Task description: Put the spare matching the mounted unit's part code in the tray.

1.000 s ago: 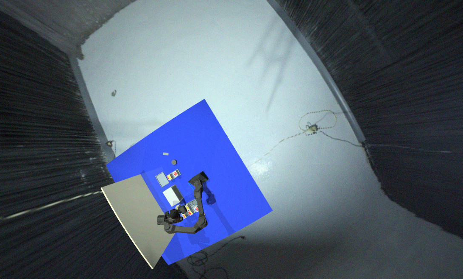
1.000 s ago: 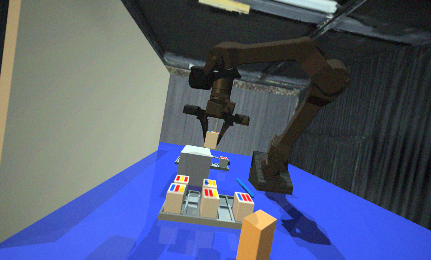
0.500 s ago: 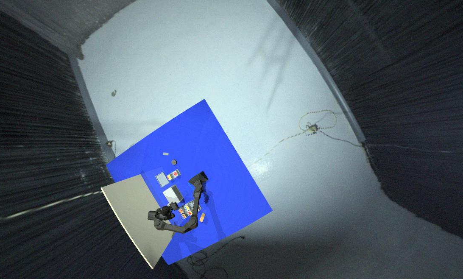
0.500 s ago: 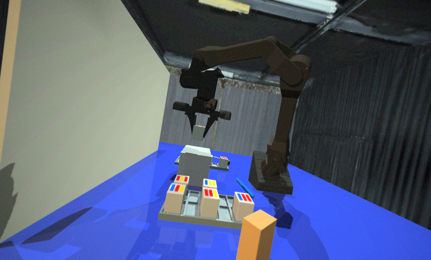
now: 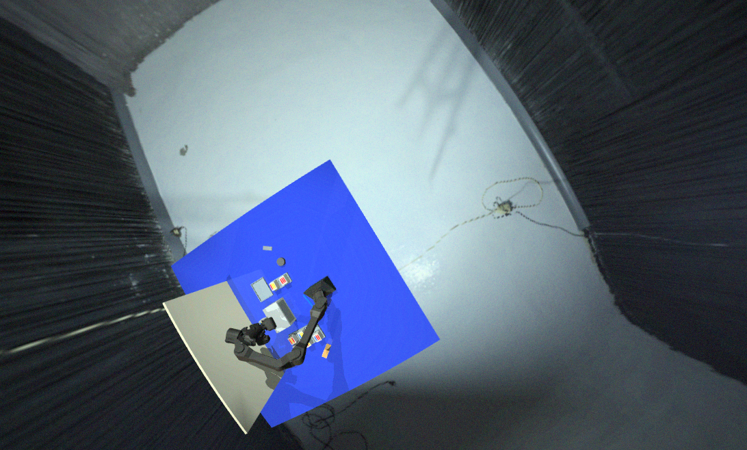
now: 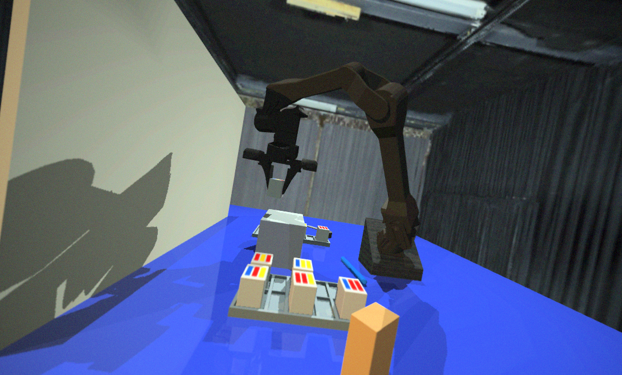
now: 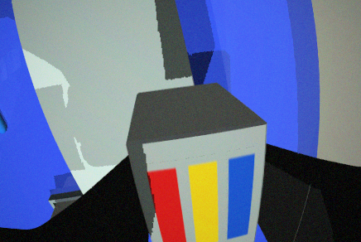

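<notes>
My gripper tip is now 17 cm to the left of the flat grey tray, 15 cm above it and 1 cm short of it. Round my gripper tip: cream wall panel (20 cm ahead, 7 cm above, 2 cm to the left); striped spare (16 cm behind, 15 cm to the right, 11 cm below); grey mounted unit (10 cm below, 3 cm to the left, 3 cm behind).
</notes>
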